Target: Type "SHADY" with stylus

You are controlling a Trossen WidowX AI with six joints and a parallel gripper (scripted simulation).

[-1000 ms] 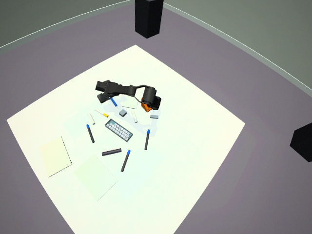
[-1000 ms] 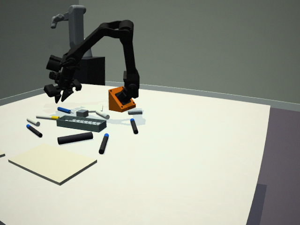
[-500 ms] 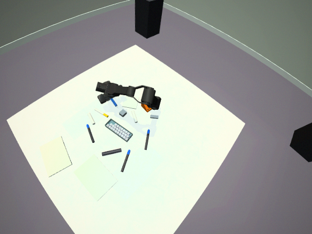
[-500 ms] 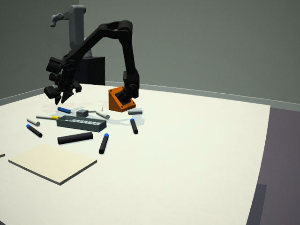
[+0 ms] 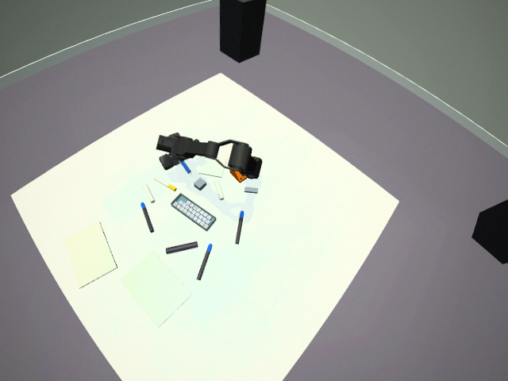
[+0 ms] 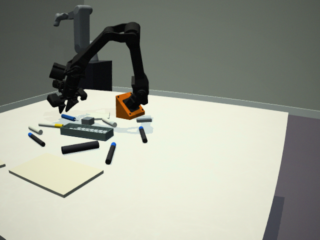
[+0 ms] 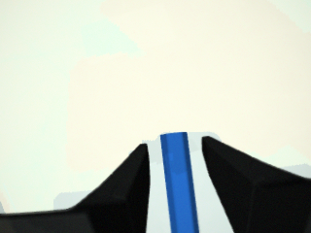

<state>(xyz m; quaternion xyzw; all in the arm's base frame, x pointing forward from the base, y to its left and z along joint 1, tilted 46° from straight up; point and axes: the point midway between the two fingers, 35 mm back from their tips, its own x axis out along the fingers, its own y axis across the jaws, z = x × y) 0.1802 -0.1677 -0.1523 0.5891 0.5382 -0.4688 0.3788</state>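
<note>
The blue stylus is 7 cm to the left of my gripper tip, 2 cm below it and 1 cm ahead of it. From my gripper tip the other things lie so: grey stylus tip (10 cm to the left, 2 cm below, 1 cm ahead); yellow-tipped white pen (12 cm ahead, 7 cm to the left, 2 cm below); grey cube (17 cm to the left, 1 cm below, 1 cm ahead).
</note>
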